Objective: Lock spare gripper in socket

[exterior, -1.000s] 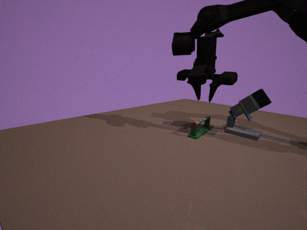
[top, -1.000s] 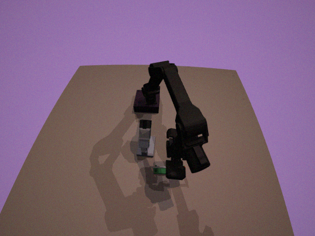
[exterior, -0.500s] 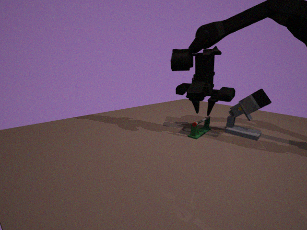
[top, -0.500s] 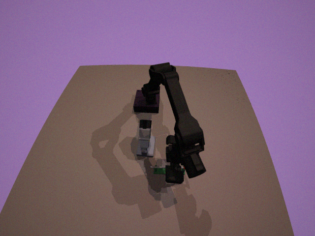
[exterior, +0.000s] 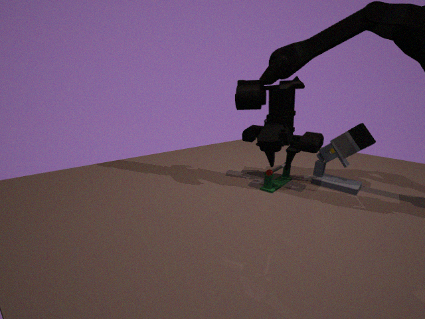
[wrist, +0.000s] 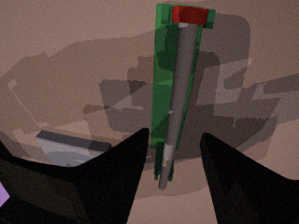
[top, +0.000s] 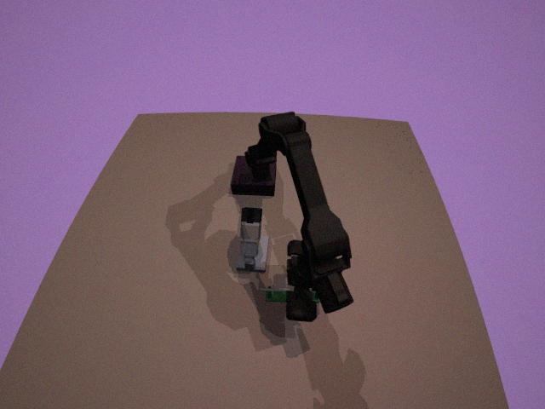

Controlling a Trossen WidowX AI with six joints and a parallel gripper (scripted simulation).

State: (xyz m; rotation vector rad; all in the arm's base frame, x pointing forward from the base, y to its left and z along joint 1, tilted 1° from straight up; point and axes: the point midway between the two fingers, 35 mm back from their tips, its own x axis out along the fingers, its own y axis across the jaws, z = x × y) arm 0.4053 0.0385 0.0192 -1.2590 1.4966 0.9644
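Right now the green cradle is 2 cm below my gripper tip and 1 cm to the left of it. Round my gripper tip: spare gripper: 15 cm behind, 8 cm to the right, 7 cm above; then grey mount: 12 cm behind, 8 cm to the right, 1 cm above.
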